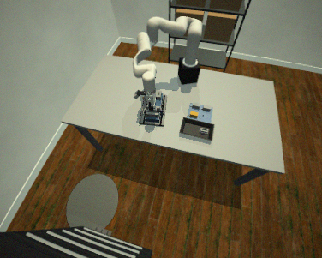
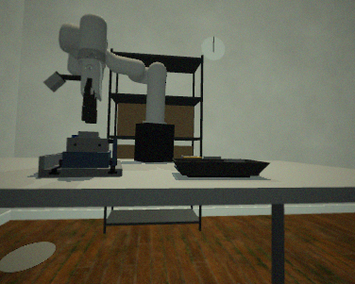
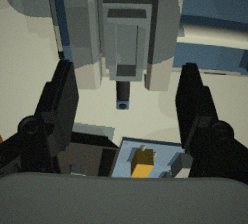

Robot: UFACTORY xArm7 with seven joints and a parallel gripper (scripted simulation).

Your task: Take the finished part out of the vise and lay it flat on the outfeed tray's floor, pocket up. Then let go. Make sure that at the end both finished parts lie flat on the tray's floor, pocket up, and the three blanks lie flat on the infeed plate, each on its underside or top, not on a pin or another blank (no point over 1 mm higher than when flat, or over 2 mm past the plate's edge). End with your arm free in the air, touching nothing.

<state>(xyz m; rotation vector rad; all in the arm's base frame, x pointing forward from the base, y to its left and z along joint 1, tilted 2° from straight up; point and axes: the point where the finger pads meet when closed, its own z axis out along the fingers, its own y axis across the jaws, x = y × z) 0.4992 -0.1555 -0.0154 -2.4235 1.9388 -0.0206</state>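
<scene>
The vise is 120 mm below my hand, 70 mm behind it and 10 mm to the right of it. Round my hand: blue plate 350 mm to the left, 150 mm below, 140 mm behind; yellow block 310 mm to the left, 130 mm below, 100 mm behind.
</scene>
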